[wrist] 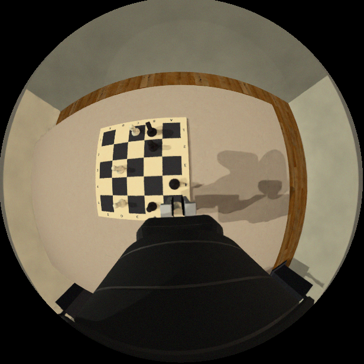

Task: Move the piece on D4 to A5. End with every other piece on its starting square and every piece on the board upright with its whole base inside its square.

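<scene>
My gripper point(177, 203) is shut on a pale piece, of which a small part shows between the dark finger pads. The fingers are over the A5 corner of the chessboard point(188, 145) and hide most of that square; the held piece's base and its height above the board cannot be made out. The dark square D4 point(119, 186) bears no piece. A black piece point(174, 184) stands on A4, just beyond the fingers, and another black piece point(152, 206) is on B5, close to the left finger.
A white piece point(120, 203) is on D5 and another point(119, 169) on D3. A white piece point(135, 131) is on C1, a black one point(151, 130) on B1 and a black one point(154, 146) on B2. Arm shadows fall on the table point(235, 120) right of the board.
</scene>
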